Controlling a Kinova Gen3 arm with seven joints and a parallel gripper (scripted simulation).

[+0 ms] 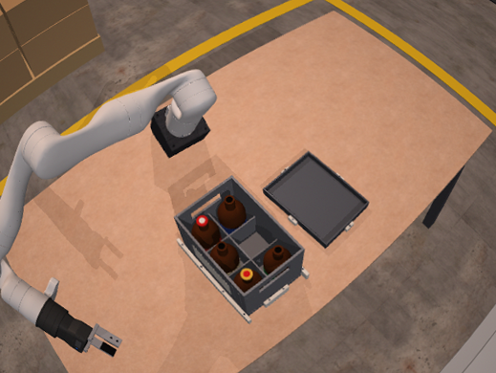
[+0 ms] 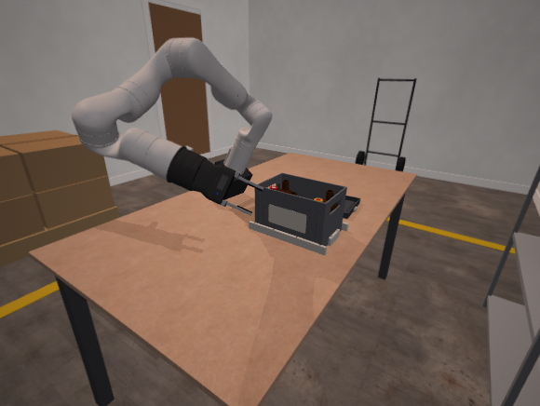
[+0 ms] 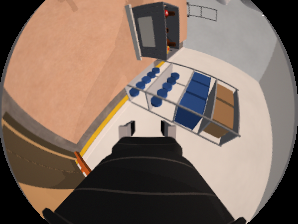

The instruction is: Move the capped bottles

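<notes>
Now: the bottle 20 cm behind my hand, 36 cm to the left of it and 20 cm below it. Round my hand: dark tray (13 cm behind, 69 cm to the left, 28 cm below); dark grey crate (11 cm behind, 41 cm to the left, 21 cm below).
</notes>
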